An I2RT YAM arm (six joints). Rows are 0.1 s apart.
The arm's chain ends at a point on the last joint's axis. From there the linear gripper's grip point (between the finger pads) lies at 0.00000 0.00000 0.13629 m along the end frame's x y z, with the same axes.
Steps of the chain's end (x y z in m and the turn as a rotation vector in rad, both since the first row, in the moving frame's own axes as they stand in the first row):
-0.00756 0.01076 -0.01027 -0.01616 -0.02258 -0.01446
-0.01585 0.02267 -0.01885 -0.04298 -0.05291 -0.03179
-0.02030 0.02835 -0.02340 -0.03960 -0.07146 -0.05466
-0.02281 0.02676 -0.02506 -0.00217 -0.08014 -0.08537
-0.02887 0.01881 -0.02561 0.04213 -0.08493 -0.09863
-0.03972 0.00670 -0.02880 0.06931 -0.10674 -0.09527
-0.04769 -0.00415 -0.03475 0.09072 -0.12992 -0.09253
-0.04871 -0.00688 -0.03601 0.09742 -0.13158 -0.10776
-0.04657 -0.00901 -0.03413 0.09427 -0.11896 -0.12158
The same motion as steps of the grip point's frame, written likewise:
-0.01062 0.01298 -0.01032 -0.01616 -0.02258 -0.01446
-0.02296 0.02864 -0.01917 -0.04298 -0.05291 -0.03179
-0.02988 0.03400 -0.02385 -0.03960 -0.07146 -0.05466
-0.03369 0.02752 -0.02550 -0.00217 -0.08014 -0.08537
-0.04069 0.01366 -0.02622 0.04213 -0.08493 -0.09863
-0.05466 -0.00202 -0.02990 0.06931 -0.10674 -0.09527
-0.06587 -0.01563 -0.03646 0.09072 -0.12992 -0.09253
-0.06724 -0.01911 -0.03783 0.09742 -0.13158 -0.10776
-0.06346 -0.02079 -0.03570 0.09427 -0.11896 -0.12158

